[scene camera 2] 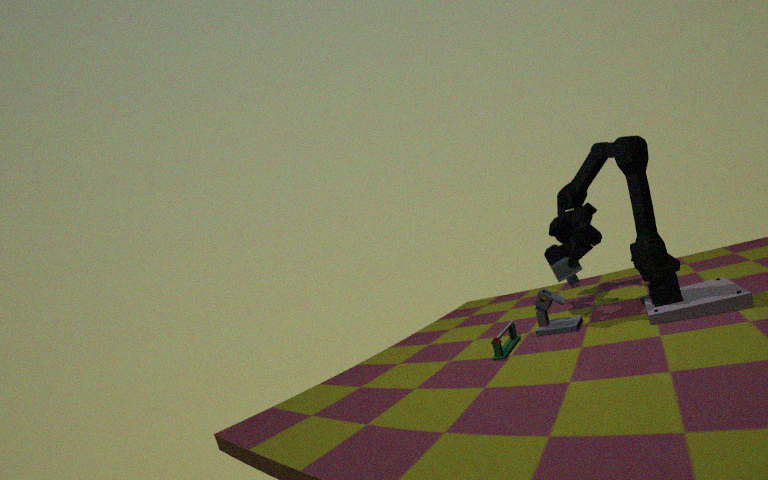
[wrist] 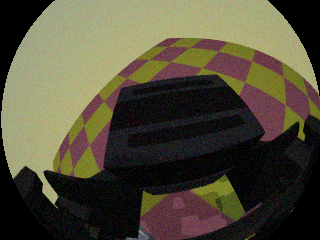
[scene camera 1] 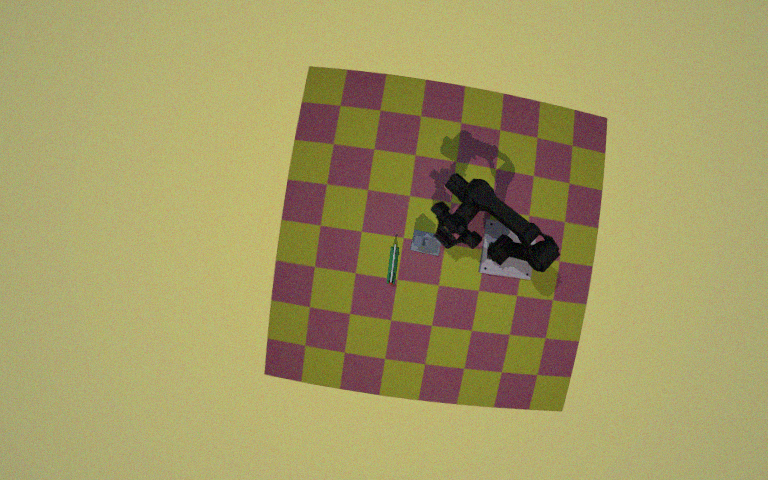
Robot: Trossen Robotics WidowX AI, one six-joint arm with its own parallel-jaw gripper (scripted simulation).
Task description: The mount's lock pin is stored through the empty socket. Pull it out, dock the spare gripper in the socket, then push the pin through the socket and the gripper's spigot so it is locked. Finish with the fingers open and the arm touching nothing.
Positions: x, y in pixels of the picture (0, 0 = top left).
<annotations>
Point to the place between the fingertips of the gripper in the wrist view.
At 177, 144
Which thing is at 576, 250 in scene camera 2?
The gripper.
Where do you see a spare gripper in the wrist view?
At 171, 135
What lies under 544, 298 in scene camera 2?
A mount.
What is the gripper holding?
A spare gripper.
</annotations>
